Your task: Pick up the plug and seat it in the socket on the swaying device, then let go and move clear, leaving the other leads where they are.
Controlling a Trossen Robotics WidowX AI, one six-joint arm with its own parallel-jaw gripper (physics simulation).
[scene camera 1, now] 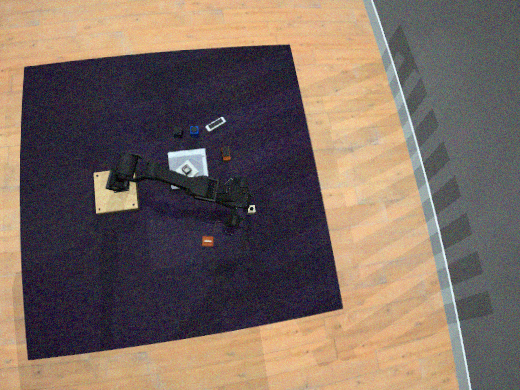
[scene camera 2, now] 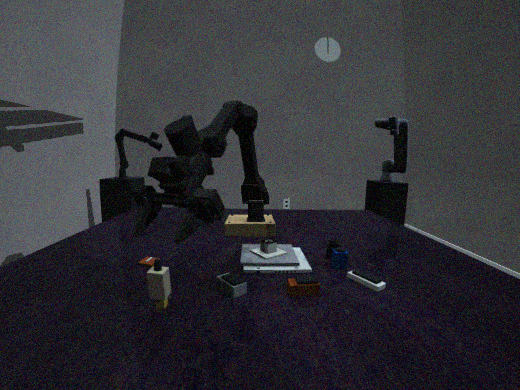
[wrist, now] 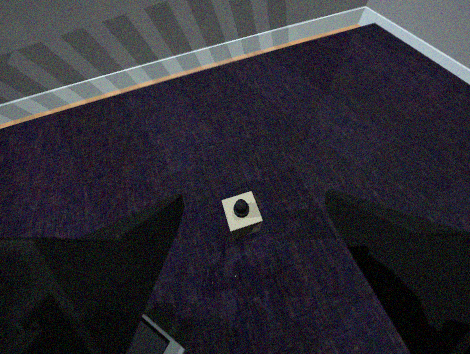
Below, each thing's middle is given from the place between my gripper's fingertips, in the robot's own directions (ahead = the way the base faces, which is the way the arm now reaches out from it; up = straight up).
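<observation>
The plug (scene camera 2: 158, 277) is 10 mm ahead of my hand and 80 mm below it. Then there's the device (scene camera 2: 268, 253), and that one's 220 mm to the left of my hand, 230 mm behind it and 90 mm below it.
</observation>
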